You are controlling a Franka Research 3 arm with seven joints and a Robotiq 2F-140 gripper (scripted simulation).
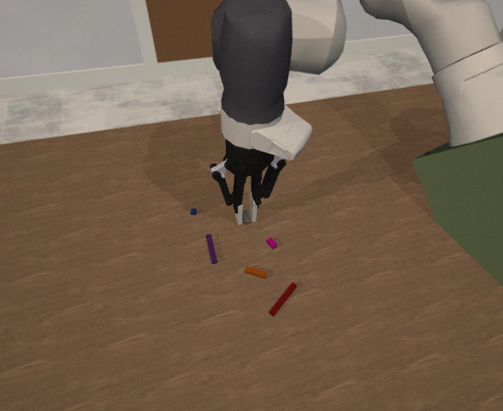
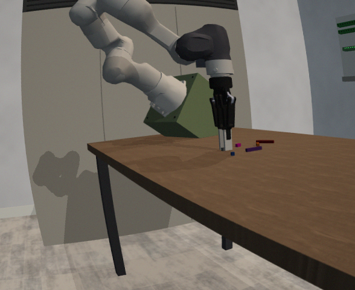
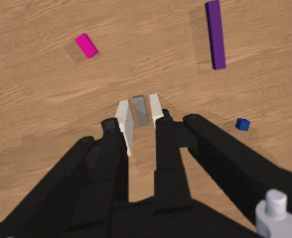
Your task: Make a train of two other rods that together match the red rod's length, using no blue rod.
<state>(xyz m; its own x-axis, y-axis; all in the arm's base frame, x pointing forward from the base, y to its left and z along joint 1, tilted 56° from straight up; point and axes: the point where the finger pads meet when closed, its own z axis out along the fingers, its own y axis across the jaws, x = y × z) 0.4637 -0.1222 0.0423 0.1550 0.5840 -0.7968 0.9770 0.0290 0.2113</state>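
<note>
Right now my hand is 30 mm above the grey rod. Also, from my hand: blue rod (90 mm ahead, 50 mm to the right, 30 mm below); then purple rod (90 mm ahead, 40 mm to the left, 30 mm below); then magenta rod (20 mm behind, 80 mm to the left, 30 mm below).
</note>
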